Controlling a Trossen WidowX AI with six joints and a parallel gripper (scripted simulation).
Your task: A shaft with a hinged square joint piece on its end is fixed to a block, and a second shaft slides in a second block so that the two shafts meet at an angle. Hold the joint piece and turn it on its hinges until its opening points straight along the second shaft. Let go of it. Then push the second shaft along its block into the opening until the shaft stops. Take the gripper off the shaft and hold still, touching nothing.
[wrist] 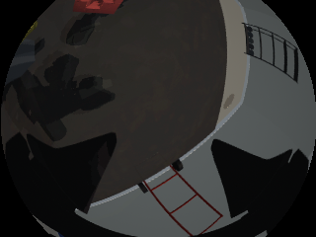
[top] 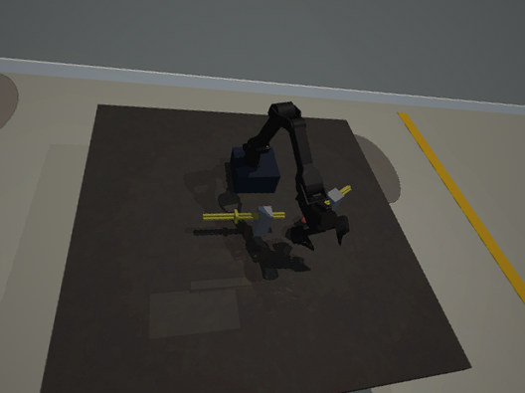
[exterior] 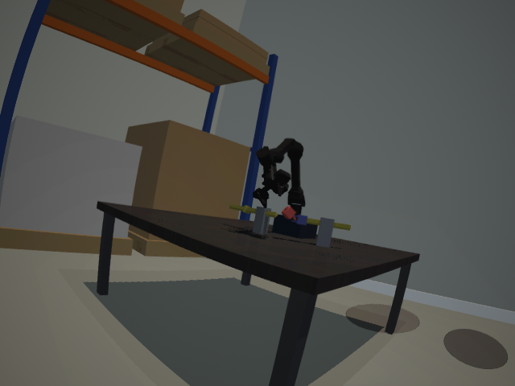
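Right now my gripper tip is 15 cm past the red joint piece, 4 cm to the left of it and 4 cm above it.
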